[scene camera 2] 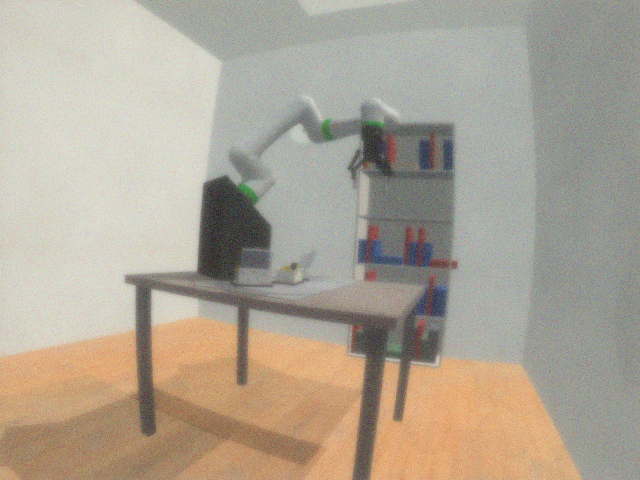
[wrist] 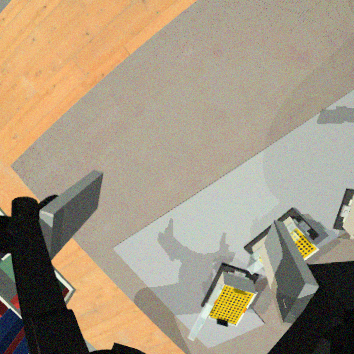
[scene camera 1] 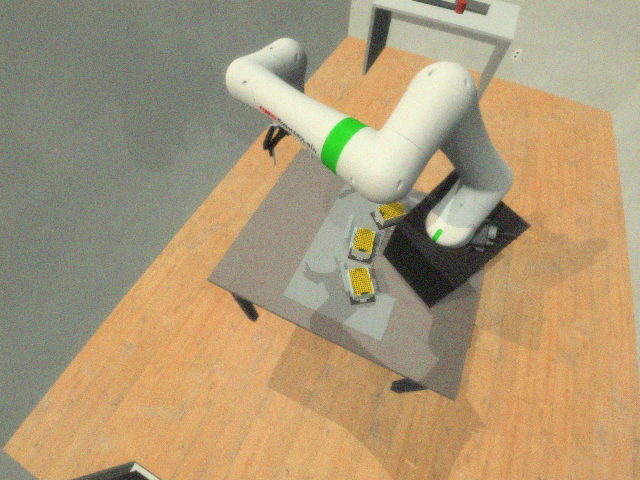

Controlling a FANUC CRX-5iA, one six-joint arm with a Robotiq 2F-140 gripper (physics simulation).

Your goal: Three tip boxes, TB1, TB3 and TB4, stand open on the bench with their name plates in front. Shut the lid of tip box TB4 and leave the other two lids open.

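Places are measured from the arm's base along level axes (x ahead, y right, z down), in metres.
Pixels of known places: gripper, fingertip midpoint: [scene camera 2: 370, 190] [wrist: 183, 213] [scene camera 1: 293, 159]; arm's base, origin of the base link: [scene camera 2: 236, 206].
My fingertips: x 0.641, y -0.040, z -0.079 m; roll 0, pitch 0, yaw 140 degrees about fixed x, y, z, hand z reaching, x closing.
For each thing: its middle in the pictures, then the offset to it from my fingertips. "pt": a spot on its surface instead. Level surfaces: height alone.
- middle box, body centre: [wrist: 287, 255] [scene camera 1: 364, 239] dy +0.018, dx -0.340, dz +0.350 m
- front box, surface spot: [wrist: 347, 215] pt dy +0.185, dx -0.359, dz +0.396 m
- back box's lid, surface spot: [wrist: 200, 322] pt dy -0.217, dx -0.339, dz +0.270 m
- raised lid, surface spot: [scene camera 2: 255, 257] pt dy +0.297, dx -0.340, dz +0.299 m
- pale mat, its level: dz +0.415 m
- brown bench, its level: dz +0.417 m
Three tip boxes with yellow tip racks stand on a pale mat: a back box [scene camera 1: 390, 212] [wrist: 232, 302], a middle box [scene camera 1: 363, 242] [wrist: 304, 243] and a front box [scene camera 1: 360, 283] [wrist: 347, 215], cut off by the wrist view's edge. Upright lids show on the middle and front boxes in scene camera 1. The back box's lid [wrist: 200, 322] stands open in the wrist view. In scene camera 2 a raised lid [scene camera 2: 255, 257] shows. The name plates are unreadable, so I cannot tell which box is TB4. My gripper [scene camera 2: 370, 179] [wrist: 183, 213] is open and empty, high above the bench and off to the boxes' side.
The pale mat [scene camera 1: 382, 320] [wrist: 225, 215] lies on the brown bench [scene camera 1: 268, 232] [scene camera 2: 361, 302] [wrist: 150, 125]. The arm's black pedestal [scene camera 1: 413, 258] [scene camera 2: 227, 227] stands close beside the boxes. A bookshelf [scene camera 2: 361, 206] stands behind the bench in scene camera 2. The forearm passes above the bench.
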